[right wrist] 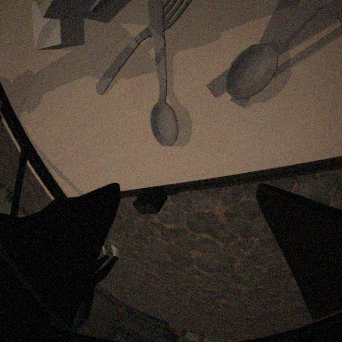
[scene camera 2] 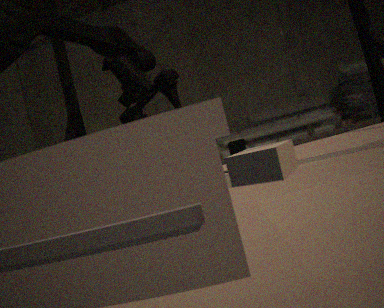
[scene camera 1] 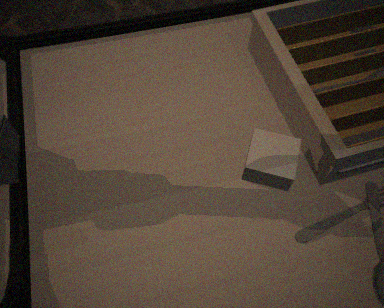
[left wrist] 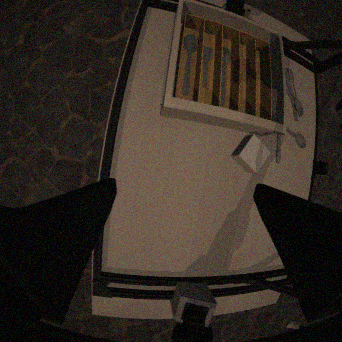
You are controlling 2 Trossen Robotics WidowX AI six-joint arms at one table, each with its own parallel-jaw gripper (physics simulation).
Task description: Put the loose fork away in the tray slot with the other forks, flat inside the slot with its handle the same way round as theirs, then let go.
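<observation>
The loose fork (scene camera 1: 327,221) (right wrist: 119,65) (left wrist: 278,150) lies on the table near a tray corner. A spoon (right wrist: 164,124) (left wrist: 298,138) lies across its neck; its tines show at the top of the right wrist view. The tray (scene camera 1: 298,80) (left wrist: 220,114) has long slots. A spoon (left wrist: 188,65) lies in the leftmost slot. Cutlery lies in the two slots beside it, heads at the far end; too dark to tell which are forks. My left gripper (left wrist: 186,188) is open and empty, high above the table. My right gripper (right wrist: 189,190) (scene camera 2: 153,111) is open and empty, above the table edge.
A white block (scene camera 1: 275,147) (scene camera 2: 255,167) (left wrist: 258,152) (right wrist: 72,32) stands between the tray corner and the fork. Another spoon (right wrist: 252,70) lies apart, with crossed cutlery (left wrist: 295,95) beside the tray. The tray's outer side (scene camera 2: 125,175) carries a raised bar.
</observation>
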